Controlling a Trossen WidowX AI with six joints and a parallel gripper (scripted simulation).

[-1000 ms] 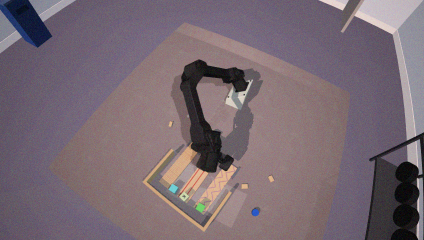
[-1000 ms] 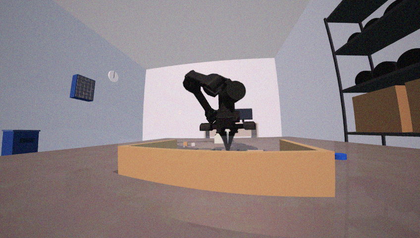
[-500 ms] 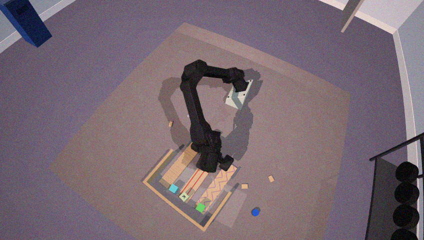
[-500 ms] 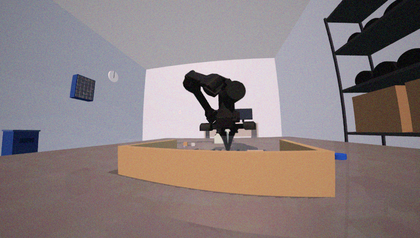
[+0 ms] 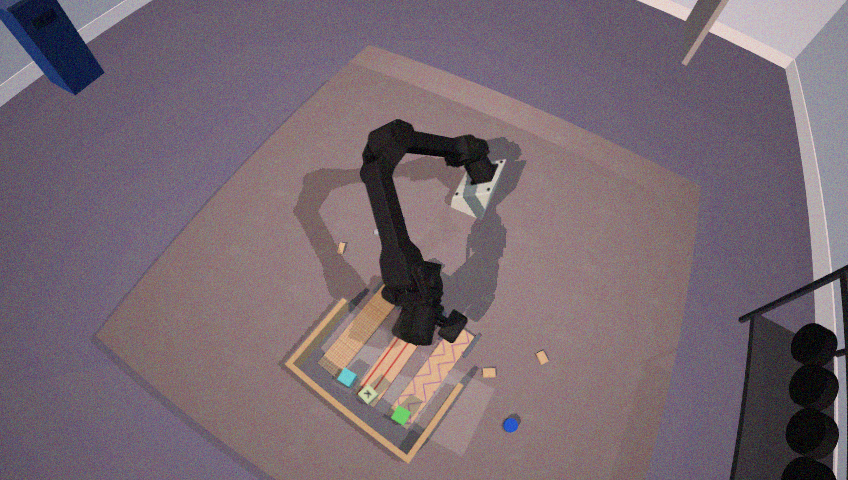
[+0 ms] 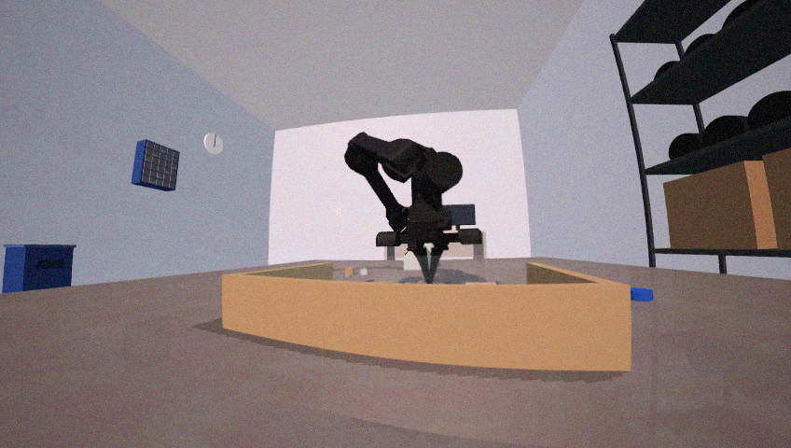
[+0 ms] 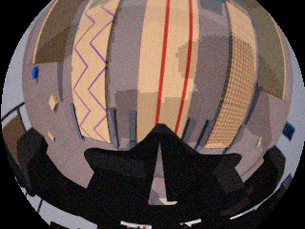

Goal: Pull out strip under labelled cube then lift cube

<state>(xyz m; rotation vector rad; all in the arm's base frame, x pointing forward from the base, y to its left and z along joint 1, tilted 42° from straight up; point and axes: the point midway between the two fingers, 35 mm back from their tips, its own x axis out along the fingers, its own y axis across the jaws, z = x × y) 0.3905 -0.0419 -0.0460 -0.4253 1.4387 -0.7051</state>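
My gripper tip is now 100 mm short of the red-lined strip and 20 mm to the left of it. Round my gripper tip: blue disc: 140 mm ahead, 270 mm to the left; then pale green cube labelled k: 210 mm ahead, 30 mm to the right, 20 mm above.
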